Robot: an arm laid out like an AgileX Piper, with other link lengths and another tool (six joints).
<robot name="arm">
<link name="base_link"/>
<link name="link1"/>
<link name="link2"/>
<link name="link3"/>
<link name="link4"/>
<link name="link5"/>
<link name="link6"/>
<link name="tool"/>
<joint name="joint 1" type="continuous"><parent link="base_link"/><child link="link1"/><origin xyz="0 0 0.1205" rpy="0 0 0"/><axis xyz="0 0 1"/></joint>
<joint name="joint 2" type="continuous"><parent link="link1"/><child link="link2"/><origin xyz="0 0 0" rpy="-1.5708 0 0"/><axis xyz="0 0 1"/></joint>
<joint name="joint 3" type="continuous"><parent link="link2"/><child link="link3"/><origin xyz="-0.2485 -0.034 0" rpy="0 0 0"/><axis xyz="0 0 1"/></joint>
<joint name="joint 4" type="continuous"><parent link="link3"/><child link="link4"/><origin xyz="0.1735 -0.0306 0" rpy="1.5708 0 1.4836"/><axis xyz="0 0 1"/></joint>
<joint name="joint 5" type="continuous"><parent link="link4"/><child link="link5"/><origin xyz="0 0 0" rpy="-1.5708 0 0"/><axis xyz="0 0 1"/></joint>
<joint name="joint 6" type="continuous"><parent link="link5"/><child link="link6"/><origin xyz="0 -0.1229 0" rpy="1.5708 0 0"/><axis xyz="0 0 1"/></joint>
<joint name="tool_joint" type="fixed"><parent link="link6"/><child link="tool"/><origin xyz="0.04 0.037 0.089" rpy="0.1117 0 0.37"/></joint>
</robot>
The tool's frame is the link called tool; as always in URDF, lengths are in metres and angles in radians. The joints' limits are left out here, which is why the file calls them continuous.
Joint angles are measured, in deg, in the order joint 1, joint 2, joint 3, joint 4, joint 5, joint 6. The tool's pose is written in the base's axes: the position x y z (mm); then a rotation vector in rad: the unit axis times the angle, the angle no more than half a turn. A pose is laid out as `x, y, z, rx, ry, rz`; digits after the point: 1 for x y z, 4 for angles.
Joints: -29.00, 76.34, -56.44, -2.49, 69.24, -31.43
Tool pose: 102.3, -55.3, 123.2, 0.4873, 3.0249, -0.2821
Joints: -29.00, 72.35, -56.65, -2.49, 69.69, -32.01
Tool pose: 100.8, -55.1, 132.0, 0.4698, 2.9624, -0.3115
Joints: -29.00, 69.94, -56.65, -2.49, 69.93, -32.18
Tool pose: 99.4, -54.5, 136.9, 0.4641, 2.9255, -0.3278
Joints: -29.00, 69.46, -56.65, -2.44, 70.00, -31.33
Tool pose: 99.7, -53.5, 137.8, 0.4859, 2.9149, -0.3274
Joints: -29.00, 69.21, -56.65, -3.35, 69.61, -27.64
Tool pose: 101.6, -54.6, 138.3, 0.5735, 2.8909, -0.3436
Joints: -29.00, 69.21, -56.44, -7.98, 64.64, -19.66
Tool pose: 114.6, -73.1, 138.3, 0.7238, 2.7756, -0.4510
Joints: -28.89, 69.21, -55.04, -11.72, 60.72, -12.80
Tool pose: 121.7, -85.0, 135.7, 0.8372, 2.6913, -0.5148
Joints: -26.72, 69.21, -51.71, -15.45, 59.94, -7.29
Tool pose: 113.8, -84.5, 125.5, 0.8809, 2.7064, -0.5651
